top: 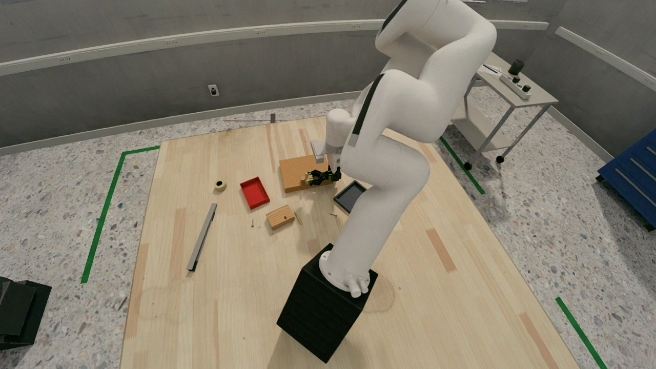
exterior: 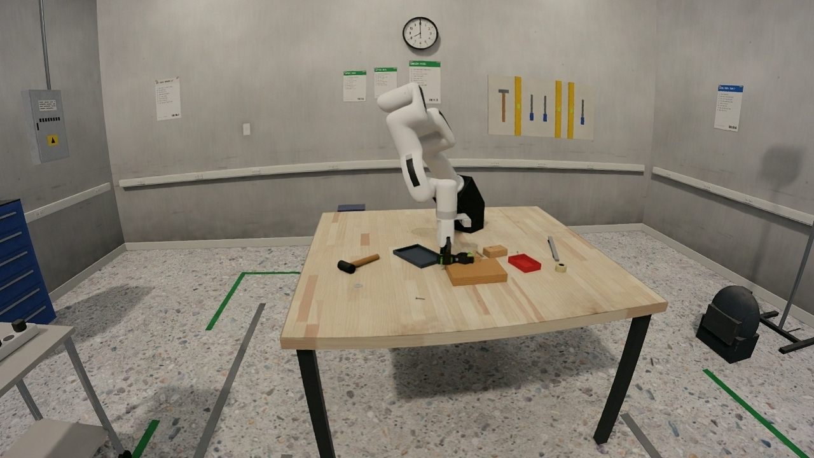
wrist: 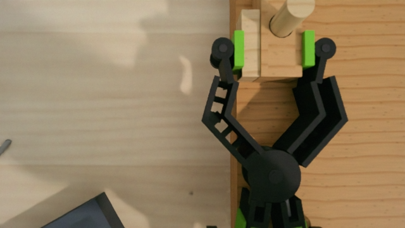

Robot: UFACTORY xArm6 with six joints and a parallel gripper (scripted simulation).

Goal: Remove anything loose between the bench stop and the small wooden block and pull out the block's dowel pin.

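Now: the dowel pin 110 mm to the left of my hand. The rest, counted from my hand: small wooden block 110 mm to the left, 10 mm below; then dark grey tray 140 mm behind, 90 mm to the right, 50 mm below; then thin dowel 150 mm behind, 170 mm to the left, 50 mm below.
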